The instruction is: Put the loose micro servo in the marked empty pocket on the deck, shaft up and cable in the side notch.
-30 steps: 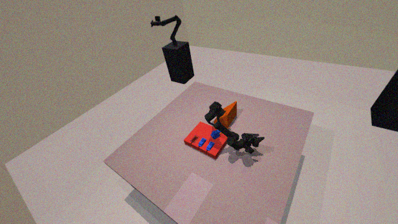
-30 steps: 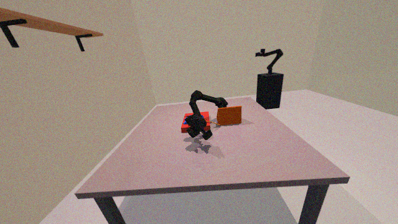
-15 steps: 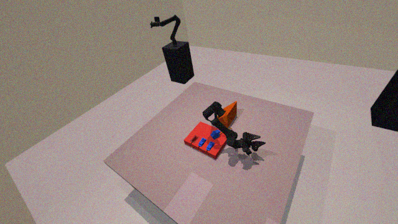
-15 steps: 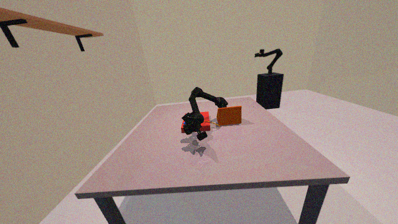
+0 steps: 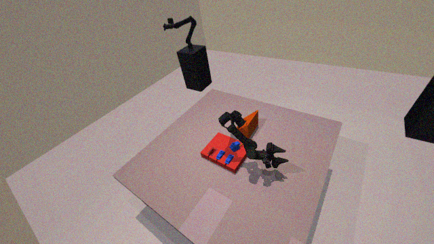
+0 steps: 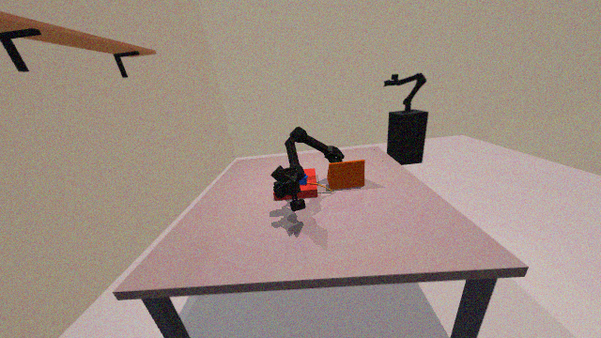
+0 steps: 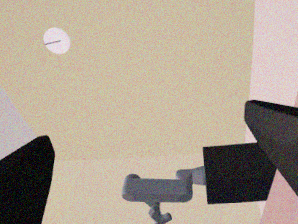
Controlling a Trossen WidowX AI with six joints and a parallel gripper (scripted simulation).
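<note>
Right now my gripper tip is 430 mm to the left of the red deck, 160 mm above it and 20 mm past it.
</note>
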